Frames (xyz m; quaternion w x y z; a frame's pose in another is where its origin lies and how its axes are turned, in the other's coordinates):
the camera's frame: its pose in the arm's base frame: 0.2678 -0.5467 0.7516 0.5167 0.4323 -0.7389 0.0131
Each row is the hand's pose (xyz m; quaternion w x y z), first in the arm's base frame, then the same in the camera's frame.
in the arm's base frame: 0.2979 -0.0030 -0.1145 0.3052 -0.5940 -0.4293 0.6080
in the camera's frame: -1.0139 -0.0495 0.1273 0.2261 0.0048 0.2743 0.9347
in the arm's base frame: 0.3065 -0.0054 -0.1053 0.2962 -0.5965 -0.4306 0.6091
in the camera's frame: -1.0061 -0.0527 0.1177 0.2213 0.0082 0.2675 0.9378
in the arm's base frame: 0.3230 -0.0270 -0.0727 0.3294 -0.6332 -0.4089 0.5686
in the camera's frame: -0.9688 -0.0630 0.1001 0.2061 -0.0548 0.2862 0.9341
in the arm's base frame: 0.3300 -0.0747 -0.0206 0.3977 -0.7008 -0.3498 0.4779
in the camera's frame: -0.8993 -0.0752 0.0928 0.1673 -0.1855 0.3289 0.9107
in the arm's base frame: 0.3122 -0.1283 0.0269 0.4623 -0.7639 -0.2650 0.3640
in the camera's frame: -0.8273 -0.0768 0.1091 0.1092 -0.3291 0.3720 0.8610
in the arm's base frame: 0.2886 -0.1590 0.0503 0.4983 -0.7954 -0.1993 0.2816
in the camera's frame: -0.7878 -0.0706 0.1302 0.0646 -0.4209 0.3974 0.8129
